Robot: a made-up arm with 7 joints.
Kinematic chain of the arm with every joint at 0, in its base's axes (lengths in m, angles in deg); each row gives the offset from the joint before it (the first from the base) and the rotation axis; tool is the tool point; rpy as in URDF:
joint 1: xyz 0 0 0.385 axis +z
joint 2: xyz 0 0 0 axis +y
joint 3: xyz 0 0 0.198 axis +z
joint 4: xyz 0.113 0 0 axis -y
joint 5: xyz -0.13 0 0.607 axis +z
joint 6: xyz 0 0 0 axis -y
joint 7: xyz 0.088 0 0 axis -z
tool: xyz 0 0 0 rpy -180 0 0
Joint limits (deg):
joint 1: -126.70..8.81
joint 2: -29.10..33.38
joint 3: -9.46..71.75
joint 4: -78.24..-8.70
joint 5: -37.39..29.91
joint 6: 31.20..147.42
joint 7: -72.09..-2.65
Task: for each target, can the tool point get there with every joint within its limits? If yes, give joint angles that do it. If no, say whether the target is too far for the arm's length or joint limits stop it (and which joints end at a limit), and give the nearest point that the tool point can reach.
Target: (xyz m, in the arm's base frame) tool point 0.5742 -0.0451 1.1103
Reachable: yes | joints -19.62 21.87 32.41 -24.13 -24.02 82.20 -32.35
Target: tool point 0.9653 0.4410 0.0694
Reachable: no: too far | nearest point 0.8012 0.3326 0.3291 | short by 0.326 m
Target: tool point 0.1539 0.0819 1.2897
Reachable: yes | joints -58.42 -4.27 65.36 -17.21 -21.74 92.67 -47.57
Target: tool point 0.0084 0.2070 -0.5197
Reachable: no: joint limits stop it (at a limit: joint 1, joint 2, joint 4, joint 6) | nearest point 0.7394 0.3825 0.3255 | short by 1.131 m
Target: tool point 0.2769 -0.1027 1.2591
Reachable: yes | joints -60.74 -8.84 28.69 -32.82 -5.64 67.80 -54.06
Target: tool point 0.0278 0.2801 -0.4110
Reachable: no: joint limits stop it (at a limit: joint 1, joint 2, joint 4, joint 6) | nearest point 0.6904 0.4676 0.3488 | short by 1.025 m
